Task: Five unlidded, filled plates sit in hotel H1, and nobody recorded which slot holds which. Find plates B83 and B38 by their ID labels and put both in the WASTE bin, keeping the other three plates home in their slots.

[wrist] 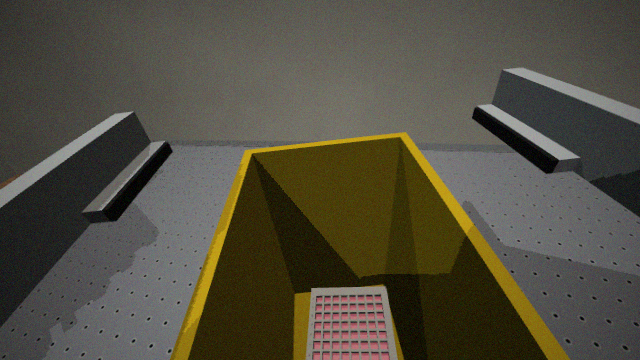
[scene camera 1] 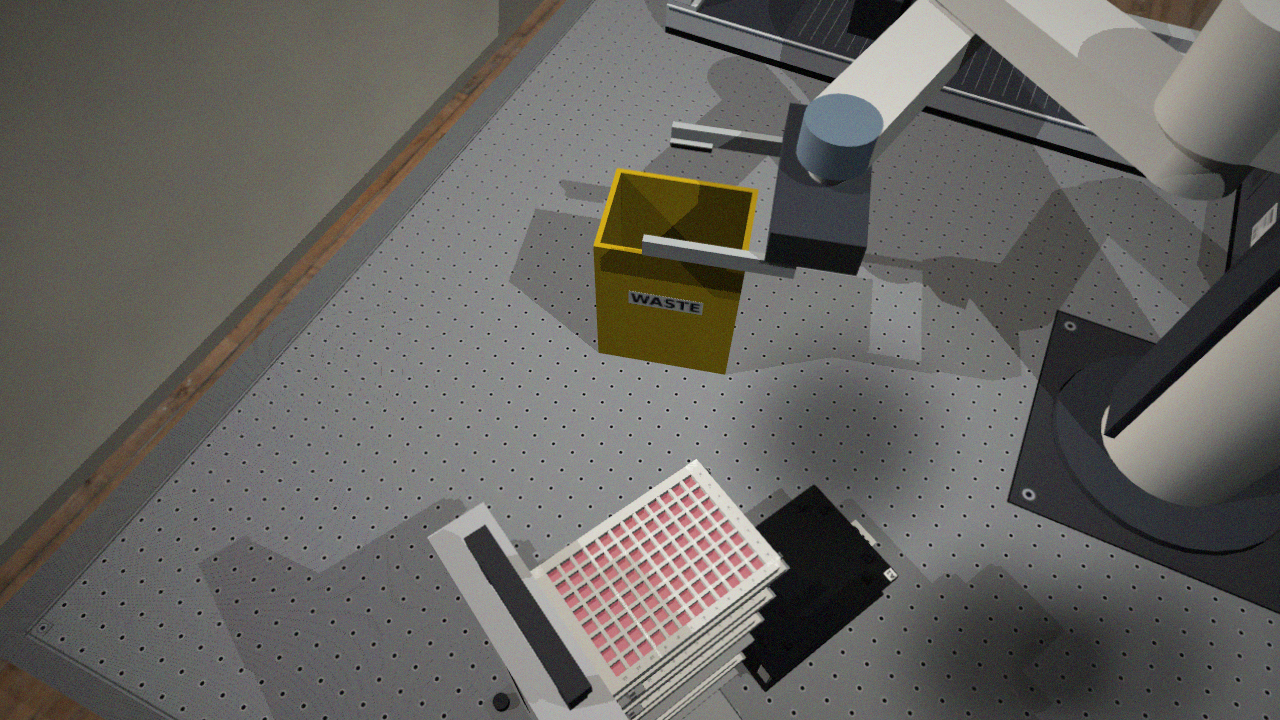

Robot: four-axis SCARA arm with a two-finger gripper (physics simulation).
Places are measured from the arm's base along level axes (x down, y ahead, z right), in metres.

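Pixels of known places: gripper, between the fingertips: (wrist: 318,111) (scene camera 1: 658,185); arm's base, origin of its link: (scene camera 1: 1161,453).
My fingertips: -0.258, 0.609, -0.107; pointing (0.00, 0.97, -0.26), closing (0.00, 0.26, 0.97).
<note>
Ahead of a thing's pixels: the offset from my fingertips to its top centre, as dx, dy, dz. "pt": to the spot under its first point.
My gripper (scene camera 1: 673,189) (wrist: 318,111) is open, with its two fingers wide apart over the yellow WASTE bin {+0.045, -0.021, +0.009} (scene camera 1: 666,326) (wrist: 475,232); no plate is between them. In the wrist view a filled plate {+0.219, -0.017, +0.011} (wrist: 350,322) with pink wells lies inside the bin, wells up; its ID label does not show. Hotel H1 {pt -0.223, -0.111, -0.467} (scene camera 1: 467,540) stands at the bottom of the scene view. A filled plate {-0.143, -0.189, -0.413} (scene camera 1: 662,573) sits uppermost in it, with the edges of several more plates stacked below. Their ID labels cannot be read.
A flat black device {+0.175, -0.275, -0.250} (scene camera 1: 814,586) lies right of the hotel. The arm's dark base plate (scene camera 1: 1042,429) is at the right. A grey-framed dark tray (scene camera 1: 760,42) runs along the back. A small black knob {pt +0.229, -0.068, -0.473} (scene camera 1: 501,702) is left of the hotel.
</note>
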